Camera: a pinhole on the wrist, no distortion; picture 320 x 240 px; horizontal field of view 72.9 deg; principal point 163.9 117.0 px. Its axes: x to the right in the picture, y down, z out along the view. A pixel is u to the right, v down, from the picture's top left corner.
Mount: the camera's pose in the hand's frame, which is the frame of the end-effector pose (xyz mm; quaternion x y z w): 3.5 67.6 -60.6 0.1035 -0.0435 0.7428 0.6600
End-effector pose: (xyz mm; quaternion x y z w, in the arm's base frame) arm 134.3 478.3 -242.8 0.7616 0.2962 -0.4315 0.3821
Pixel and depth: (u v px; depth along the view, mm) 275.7 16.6 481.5
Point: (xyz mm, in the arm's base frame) 240.2 7.2 -529.5
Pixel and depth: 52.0 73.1 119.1
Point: 127.0 456.7 -300.9
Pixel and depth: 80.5 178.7 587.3
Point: -335.0 224.6 -425.9
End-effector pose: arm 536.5 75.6 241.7 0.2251 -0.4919 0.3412 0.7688
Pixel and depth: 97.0 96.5 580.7
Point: 456.4 -344.4 552.8
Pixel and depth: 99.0 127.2 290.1
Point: 478.2 -107.0 350.7
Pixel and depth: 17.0 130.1 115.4
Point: 543.7 34.4 270.9
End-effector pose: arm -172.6 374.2 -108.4 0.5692 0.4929 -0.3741 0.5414
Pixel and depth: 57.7 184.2 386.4
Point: -357.5 69.7 -143.1
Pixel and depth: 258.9 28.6 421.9
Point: 91.4 46.1 -300.2
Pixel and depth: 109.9 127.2 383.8
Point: -234.4 81.5 -205.3
